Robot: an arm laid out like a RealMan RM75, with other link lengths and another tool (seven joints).
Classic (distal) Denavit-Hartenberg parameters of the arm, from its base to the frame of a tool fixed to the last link. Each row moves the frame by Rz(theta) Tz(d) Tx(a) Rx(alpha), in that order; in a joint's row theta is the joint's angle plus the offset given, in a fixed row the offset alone. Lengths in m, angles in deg.
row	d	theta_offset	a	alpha
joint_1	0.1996	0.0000	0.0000	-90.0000
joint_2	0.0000	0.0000	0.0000	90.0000
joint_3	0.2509	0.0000	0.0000	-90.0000
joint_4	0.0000	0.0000	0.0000	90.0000
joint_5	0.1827	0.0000	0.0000	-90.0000
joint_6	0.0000	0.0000	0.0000	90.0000
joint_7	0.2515	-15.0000	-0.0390	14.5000
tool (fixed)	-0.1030	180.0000	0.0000	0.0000
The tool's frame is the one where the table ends.
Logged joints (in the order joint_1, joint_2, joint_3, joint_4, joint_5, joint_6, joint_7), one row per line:
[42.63, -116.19, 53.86, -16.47, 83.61, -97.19, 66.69]
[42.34, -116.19, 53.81, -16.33, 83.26, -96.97, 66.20]
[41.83, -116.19, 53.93, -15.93, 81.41, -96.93, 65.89]
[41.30, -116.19, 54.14, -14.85, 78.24, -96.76, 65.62]
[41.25, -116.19, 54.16, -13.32, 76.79, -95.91, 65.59]
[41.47, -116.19, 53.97, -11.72, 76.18, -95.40, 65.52]
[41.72, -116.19, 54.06, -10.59, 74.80, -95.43, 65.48]
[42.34, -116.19, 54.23, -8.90, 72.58, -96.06, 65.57]
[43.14, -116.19, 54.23, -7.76, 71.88, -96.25, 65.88]
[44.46, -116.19, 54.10, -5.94, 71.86, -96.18, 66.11]
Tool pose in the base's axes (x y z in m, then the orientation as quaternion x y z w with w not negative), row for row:
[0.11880, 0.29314, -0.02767, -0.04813, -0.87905, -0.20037, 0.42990]
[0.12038, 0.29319, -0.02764, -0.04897, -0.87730, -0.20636, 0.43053]
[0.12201, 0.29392, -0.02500, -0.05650, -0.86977, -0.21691, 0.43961]
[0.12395, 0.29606, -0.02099, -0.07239, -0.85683, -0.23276, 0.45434]
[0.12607, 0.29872, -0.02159, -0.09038, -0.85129, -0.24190, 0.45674]
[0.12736, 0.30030, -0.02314, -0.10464, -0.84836, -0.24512, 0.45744]
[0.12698, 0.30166, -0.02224, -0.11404, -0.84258, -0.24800, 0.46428]
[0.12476, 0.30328, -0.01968, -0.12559, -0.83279, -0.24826, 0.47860]
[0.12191, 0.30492, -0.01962, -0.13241, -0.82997, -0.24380, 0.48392]
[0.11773, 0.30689, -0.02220, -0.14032, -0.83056, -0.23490, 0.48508]
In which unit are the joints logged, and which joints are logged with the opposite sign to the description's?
The joints are logged in degrees. Opposite sign: joint_2, joint_3, joint_5.
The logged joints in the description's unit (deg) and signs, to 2 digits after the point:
[42.63, 116.19, -53.86, -16.47, -83.61, -97.19, 66.69]
[42.34, 116.19, -53.81, -16.33, -83.26, -96.97, 66.20]
[41.83, 116.19, -53.93, -15.93, -81.41, -96.93, 65.89]
[41.30, 116.19, -54.14, -14.85, -78.24, -96.76, 65.62]
[41.25, 116.19, -54.16, -13.32, -76.79, -95.91, 65.59]
[41.47, 116.19, -53.97, -11.72, -76.18, -95.40, 65.52]
[41.72, 116.19, -54.06, -10.59, -74.80, -95.43, 65.48]
[42.34, 116.19, -54.23, -8.90, -72.58, -96.06, 65.57]
[43.14, 116.19, -54.23, -7.76, -71.88, -96.25, 65.88]
[44.46, 116.19, -54.10, -5.94, -71.86, -96.18, 66.11]

